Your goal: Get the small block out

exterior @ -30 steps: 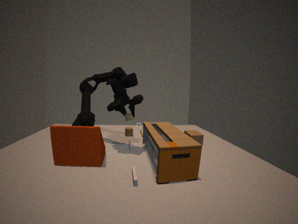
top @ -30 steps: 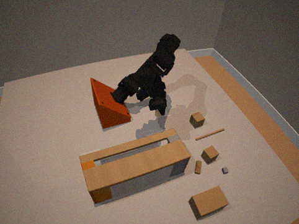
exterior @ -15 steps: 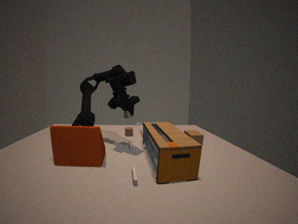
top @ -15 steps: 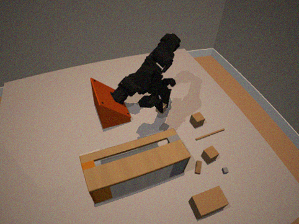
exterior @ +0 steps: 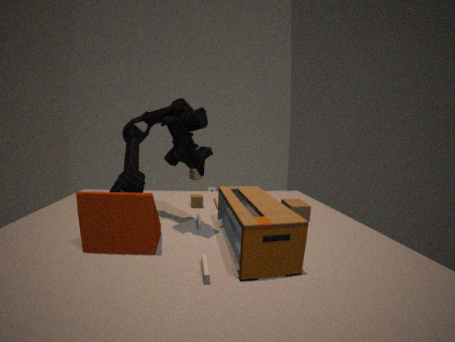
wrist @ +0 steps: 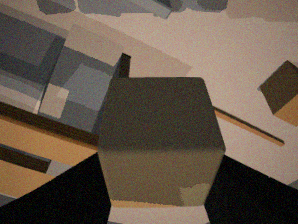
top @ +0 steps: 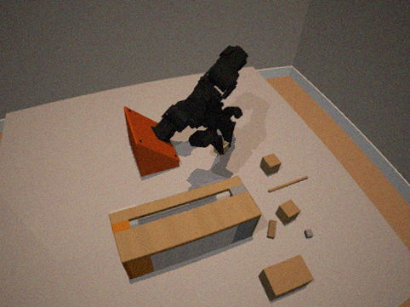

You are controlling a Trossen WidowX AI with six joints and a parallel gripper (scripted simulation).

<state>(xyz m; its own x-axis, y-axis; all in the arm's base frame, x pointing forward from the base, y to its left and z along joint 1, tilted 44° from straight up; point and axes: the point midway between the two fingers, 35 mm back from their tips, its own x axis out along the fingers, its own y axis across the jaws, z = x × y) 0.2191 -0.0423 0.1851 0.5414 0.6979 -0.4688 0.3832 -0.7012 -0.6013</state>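
The tan cube is 1 cm to the right of my gripper tip and 1 cm behind it. Also, from my gripper tip: thin stick 22 cm to the left, 17 cm below, 11 cm ahead; grey cube 30 cm ahead, 16 cm below, 15 cm to the left; tan block 38 cm ahead, 14 cm below, 2 cm to the right.
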